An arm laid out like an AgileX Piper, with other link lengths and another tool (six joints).
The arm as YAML. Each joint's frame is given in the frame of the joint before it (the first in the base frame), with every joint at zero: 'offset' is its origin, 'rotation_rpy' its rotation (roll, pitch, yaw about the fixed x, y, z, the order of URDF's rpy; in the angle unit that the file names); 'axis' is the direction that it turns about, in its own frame. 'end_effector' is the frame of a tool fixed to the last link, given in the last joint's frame.
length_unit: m
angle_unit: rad
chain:
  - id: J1
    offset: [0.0, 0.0, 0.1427]
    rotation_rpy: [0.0, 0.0, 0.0]
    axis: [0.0, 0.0, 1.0]
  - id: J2
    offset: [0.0, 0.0, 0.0]
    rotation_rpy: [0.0, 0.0, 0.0]
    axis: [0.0, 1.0, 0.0]
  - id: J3
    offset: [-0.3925, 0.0, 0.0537]
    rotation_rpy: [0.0, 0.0, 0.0]
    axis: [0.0, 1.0, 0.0]
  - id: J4
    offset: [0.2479, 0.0, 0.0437]
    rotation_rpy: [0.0, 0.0, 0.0]
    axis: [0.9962, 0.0, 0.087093]
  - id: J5
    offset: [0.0, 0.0, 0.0]
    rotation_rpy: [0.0, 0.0, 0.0]
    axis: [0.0, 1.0, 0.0]
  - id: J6
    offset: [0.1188, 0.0, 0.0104]
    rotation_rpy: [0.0, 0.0, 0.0]
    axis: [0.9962, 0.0, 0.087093]
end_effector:
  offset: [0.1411, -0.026, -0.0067]
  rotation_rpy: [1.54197, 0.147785, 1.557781]
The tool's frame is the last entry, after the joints.
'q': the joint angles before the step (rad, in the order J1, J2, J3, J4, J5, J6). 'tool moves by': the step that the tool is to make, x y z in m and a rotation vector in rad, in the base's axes. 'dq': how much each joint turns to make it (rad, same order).
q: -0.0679, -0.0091, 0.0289, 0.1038, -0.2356, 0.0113
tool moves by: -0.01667, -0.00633, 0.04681, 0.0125, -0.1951, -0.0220
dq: -0.0001, 0.0000, 0.0000, 0.0265, -0.1952, -0.0023
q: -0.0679, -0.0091, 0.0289, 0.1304, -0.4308, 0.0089
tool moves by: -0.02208, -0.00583, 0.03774, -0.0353, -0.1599, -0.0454
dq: -0.0001, 0.0000, 0.0000, 0.0104, -0.1664, -0.0432
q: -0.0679, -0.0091, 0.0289, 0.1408, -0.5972, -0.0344
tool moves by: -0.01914, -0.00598, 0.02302, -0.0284, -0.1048, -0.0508
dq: 0.0001, -0.0001, -0.0001, 0.0184, -0.1126, -0.0541
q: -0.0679, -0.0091, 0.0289, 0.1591, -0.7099, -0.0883
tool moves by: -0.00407, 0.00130, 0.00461, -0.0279, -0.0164, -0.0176
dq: -0.0001, -0.0023, -0.0001, -0.0129, -0.0181, -0.0198
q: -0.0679, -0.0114, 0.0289, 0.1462, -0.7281, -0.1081
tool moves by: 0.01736, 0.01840, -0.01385, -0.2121, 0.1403, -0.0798
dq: 0.0000, -0.0043, -0.0123, -0.1325, 0.1365, -0.1195
